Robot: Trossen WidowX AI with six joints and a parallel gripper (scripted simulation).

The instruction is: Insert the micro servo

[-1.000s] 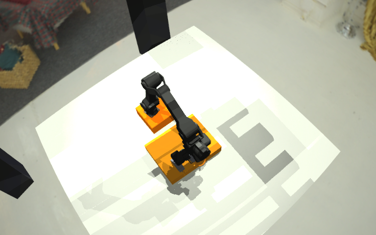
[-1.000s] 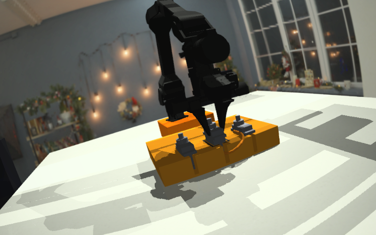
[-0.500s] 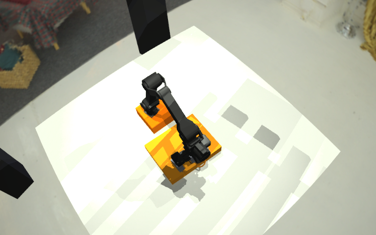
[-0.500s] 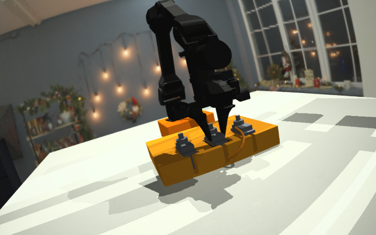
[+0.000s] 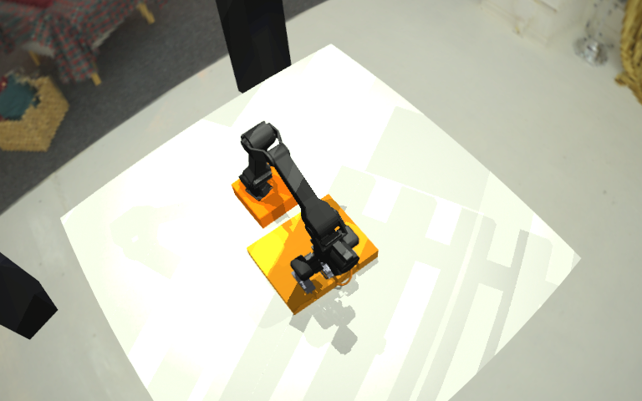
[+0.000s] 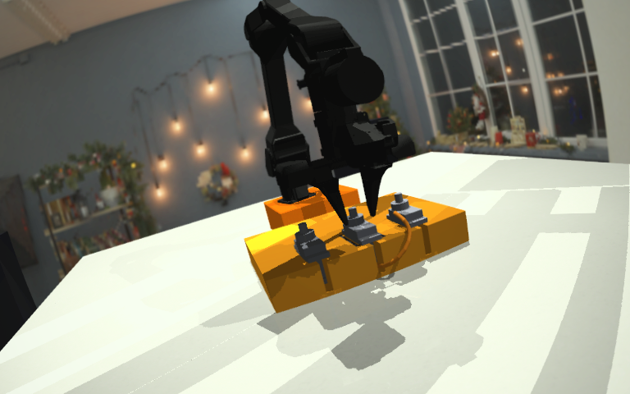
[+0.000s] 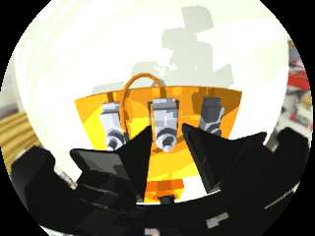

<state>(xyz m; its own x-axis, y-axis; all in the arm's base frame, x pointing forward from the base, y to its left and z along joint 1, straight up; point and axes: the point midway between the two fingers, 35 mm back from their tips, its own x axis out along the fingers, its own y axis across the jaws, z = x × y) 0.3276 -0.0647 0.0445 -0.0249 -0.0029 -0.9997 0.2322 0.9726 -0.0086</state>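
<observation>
Now: the orange deck 11 cm behind my gripper tip, 3 cm to the left of it and 5 cm below it.
</observation>
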